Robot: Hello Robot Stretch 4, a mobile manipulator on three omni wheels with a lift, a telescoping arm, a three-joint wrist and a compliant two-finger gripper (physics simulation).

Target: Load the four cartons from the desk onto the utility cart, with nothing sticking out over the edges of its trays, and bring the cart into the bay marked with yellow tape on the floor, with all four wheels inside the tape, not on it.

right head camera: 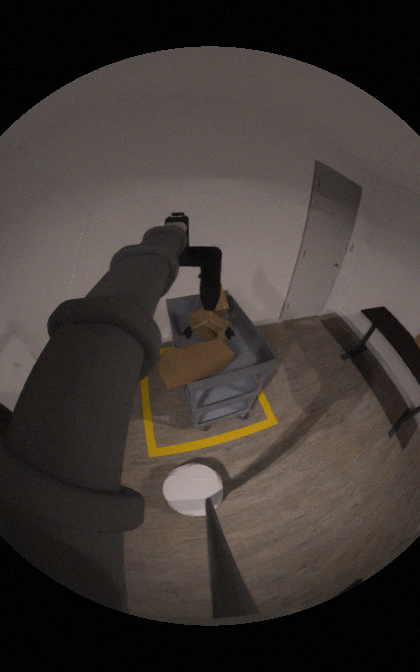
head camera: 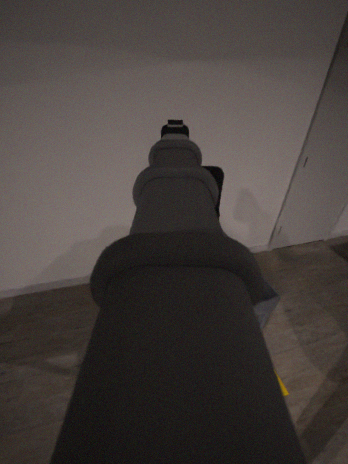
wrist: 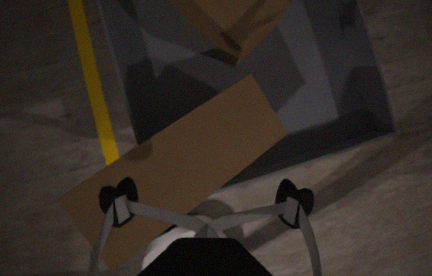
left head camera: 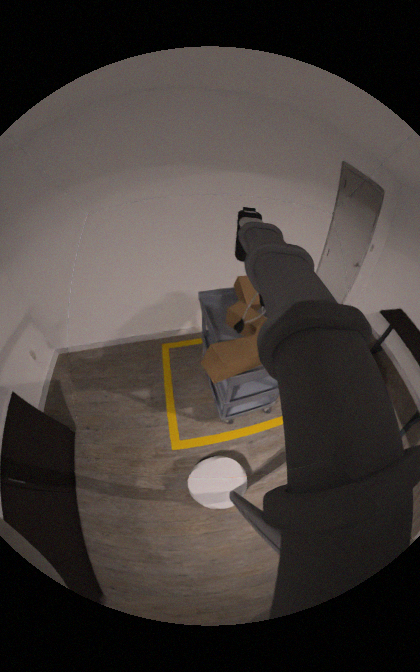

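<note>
The grey utility cart stands over the bay. Its front wheels are inside the yellow tape; its far wheels are hidden. On the top tray, a long carton lies askew across the near left corner and sticks out over the edge. A middle carton lies behind it, and a far carton is partly hidden. My gripper is open and empty, pointing down above the cart.
The arm hides much of the head views. A white round object is on the floor before the tape. Dark tables stand at left and right, with a brown thing at the right edge. A wall and door are behind.
</note>
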